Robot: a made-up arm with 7 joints.
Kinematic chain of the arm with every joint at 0, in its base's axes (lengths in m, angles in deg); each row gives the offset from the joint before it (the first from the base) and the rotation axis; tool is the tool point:
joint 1: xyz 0 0.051 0 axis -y
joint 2: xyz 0 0.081 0 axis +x
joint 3: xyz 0 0 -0.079 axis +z
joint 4: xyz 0 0 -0.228 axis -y
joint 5: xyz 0 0 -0.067 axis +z
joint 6: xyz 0 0 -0.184 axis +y
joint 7: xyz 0 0 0 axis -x
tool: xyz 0 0 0
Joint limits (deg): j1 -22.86..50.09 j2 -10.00..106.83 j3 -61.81..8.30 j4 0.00..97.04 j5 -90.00..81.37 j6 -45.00..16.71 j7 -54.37..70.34
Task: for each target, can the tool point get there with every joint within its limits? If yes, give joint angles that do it. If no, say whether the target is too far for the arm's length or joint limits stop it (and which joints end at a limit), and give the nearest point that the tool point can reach.
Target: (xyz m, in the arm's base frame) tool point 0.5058 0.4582 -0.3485
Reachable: no: too far | nearest point 0.3994 0.3933 -0.2861 | short by 0.139 m
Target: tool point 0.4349 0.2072 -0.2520
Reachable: yes | joints 37.97 12.30 -7.84 49.04 46.99 -6.39 -13.29
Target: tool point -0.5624 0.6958 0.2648
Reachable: no: too far | nearest point -0.1239 0.6661 0.1037 | short by 0.468 m
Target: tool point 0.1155 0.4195 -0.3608
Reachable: yes | joints -12.68 56.89 -31.27 63.44 29.10 -7.65 7.37
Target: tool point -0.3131 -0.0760 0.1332
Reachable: no: joint limits stop it (at a limit: joint 1, joint 2, joint 3, joint 4) | nearest point 0.0176 -0.1322 -0.2613 | short by 0.518 m
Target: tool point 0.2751 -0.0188 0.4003
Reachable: no: joint limits stop it (at a limit: joint 1, joint 2, joint 4) | nearest point 0.3505 0.0085 0.0158 | short by 0.393 m
